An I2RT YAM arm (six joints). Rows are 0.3 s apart.
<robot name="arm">
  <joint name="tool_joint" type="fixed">
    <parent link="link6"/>
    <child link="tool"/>
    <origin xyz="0 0 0" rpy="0 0 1.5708"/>
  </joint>
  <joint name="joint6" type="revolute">
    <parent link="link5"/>
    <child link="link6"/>
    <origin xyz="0.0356 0 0.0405" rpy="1.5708 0 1.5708"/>
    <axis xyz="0 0 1"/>
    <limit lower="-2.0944" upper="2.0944"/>
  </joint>
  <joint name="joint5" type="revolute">
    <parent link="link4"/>
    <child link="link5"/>
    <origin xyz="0.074 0.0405 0.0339" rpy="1.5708 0 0"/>
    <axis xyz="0 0 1"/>
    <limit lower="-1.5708" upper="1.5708"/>
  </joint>
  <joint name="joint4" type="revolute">
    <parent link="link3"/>
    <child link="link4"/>
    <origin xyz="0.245 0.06 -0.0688"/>
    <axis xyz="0 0 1"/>
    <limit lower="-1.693" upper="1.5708"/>
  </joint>
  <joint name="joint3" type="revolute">
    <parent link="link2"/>
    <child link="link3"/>
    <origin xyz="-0.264 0 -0.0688" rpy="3.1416 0 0"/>
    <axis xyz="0 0 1"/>
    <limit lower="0" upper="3.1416"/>
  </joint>
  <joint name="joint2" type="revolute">
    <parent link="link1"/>
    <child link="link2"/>
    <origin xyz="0.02 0.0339 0.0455" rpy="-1.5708 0 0"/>
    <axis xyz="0 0 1"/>
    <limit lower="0" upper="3.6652"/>
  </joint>
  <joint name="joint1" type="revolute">
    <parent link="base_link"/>
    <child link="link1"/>
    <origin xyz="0 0 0.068"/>
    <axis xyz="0 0 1"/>
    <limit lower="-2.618" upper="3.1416"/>
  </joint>
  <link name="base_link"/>
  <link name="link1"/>
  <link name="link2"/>
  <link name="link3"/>
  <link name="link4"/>
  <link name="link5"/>
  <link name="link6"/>
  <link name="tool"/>
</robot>
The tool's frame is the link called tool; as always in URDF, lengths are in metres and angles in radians.
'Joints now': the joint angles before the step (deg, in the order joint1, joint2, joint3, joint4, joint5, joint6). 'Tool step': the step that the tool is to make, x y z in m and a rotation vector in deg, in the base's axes. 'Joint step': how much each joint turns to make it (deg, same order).
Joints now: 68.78 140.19 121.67 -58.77 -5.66 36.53
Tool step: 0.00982 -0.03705 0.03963 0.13 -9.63 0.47
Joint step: -2.16 -11.42 -11.14 3.36 7.92 -4.76
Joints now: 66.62 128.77 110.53 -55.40 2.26 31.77
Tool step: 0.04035 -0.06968 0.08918 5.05 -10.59 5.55
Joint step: -8.65 -15.38 -5.03 -0.05 1.37 -15.76
